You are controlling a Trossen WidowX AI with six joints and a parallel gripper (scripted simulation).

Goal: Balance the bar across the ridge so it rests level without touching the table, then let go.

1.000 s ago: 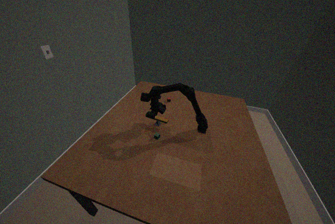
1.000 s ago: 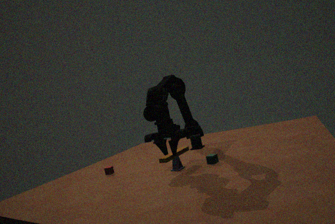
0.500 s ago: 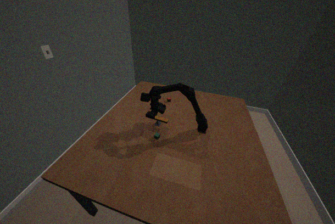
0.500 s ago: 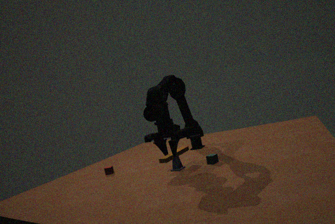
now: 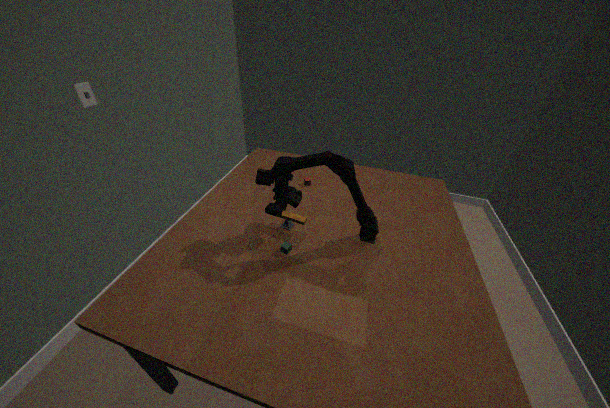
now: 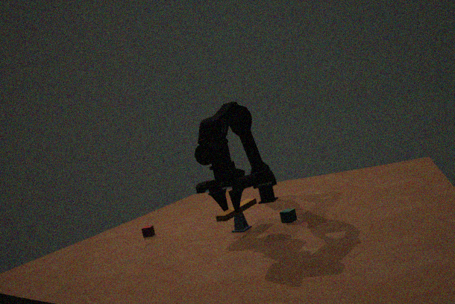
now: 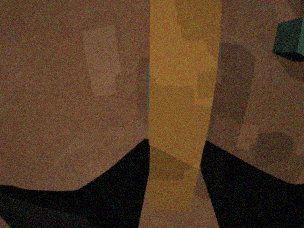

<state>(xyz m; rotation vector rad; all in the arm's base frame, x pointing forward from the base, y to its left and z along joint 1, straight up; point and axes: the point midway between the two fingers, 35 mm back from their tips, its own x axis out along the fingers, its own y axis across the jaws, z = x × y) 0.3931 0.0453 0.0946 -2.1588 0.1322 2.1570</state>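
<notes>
Right now the yellow bar is 30 mm behind my gripper tip. From my gripper tip the other things lie so: green cube (70 mm behind, 140 mm to the left, 40 mm below); then red cube (30 mm behind, 360 mm to the right, 40 mm below).
</notes>
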